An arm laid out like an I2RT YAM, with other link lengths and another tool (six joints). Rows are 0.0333 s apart.
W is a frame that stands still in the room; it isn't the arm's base.
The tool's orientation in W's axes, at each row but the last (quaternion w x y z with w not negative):
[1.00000, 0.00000, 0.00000, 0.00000]
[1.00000, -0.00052, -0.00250, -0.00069]
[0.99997, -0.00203, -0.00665, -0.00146]
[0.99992, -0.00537, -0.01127, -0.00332]
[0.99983, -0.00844, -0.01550, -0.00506]
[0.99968, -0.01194, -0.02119, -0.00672]
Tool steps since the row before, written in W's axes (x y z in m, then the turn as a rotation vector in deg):
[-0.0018, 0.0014, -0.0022, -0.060, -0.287, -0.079]
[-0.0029, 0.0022, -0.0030, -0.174, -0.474, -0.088]
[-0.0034, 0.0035, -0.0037, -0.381, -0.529, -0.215]
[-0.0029, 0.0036, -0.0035, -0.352, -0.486, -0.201]
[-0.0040, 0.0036, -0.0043, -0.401, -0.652, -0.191]
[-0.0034, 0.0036, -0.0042, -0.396, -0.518, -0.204]
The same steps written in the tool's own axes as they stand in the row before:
[-0.0018, 0.0014, -0.0022, -0.060, -0.287, -0.079]
[-0.0029, 0.0022, -0.0030, -0.174, -0.474, -0.088]
[-0.0035, 0.0035, -0.0036, -0.382, -0.529, -0.212]
[-0.0030, 0.0036, -0.0034, -0.353, -0.486, -0.198]
[-0.0042, 0.0036, -0.0041, -0.400, -0.653, -0.190]
[-0.0036, 0.0037, -0.0040, -0.398, -0.519, -0.200]

